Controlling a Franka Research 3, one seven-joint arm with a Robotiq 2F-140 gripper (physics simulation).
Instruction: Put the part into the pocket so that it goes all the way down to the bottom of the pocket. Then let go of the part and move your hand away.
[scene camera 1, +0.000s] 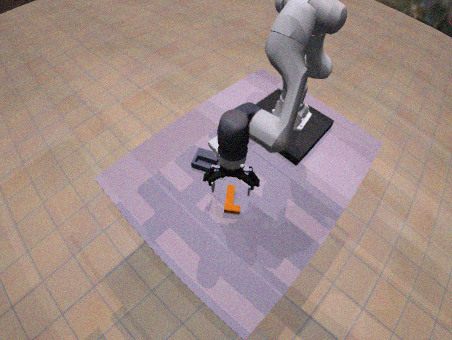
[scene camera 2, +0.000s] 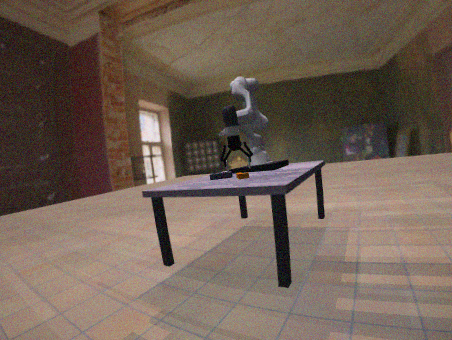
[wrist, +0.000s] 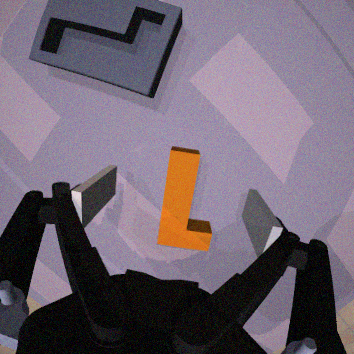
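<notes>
The orange L-shaped part (scene camera 1: 230, 200) (scene camera 2: 242, 175) (wrist: 180, 195) lies flat on the table. In the wrist view its short leg is at the near end and points right. The grey block with the L-shaped pocket (scene camera 1: 201, 152) (scene camera 2: 220, 176) (wrist: 144, 81) stands apart from the part, at the upper left of the wrist view; no part shows in its pocket. My gripper (scene camera 1: 231, 190) (scene camera 2: 237, 162) (wrist: 179, 191) is open and empty, above the table. In the wrist view its two pads stand to the left and right of the part, with a gap on each side.
The arm's black base plate (scene camera 1: 312, 142) lies on the table (scene camera 1: 175, 250) (scene camera 2: 215, 191) behind the gripper. The gripper hides some of the pocket block in scene camera 1. The wrist view cuts off the block's far edge. Shadows and pale patches cross the table top.
</notes>
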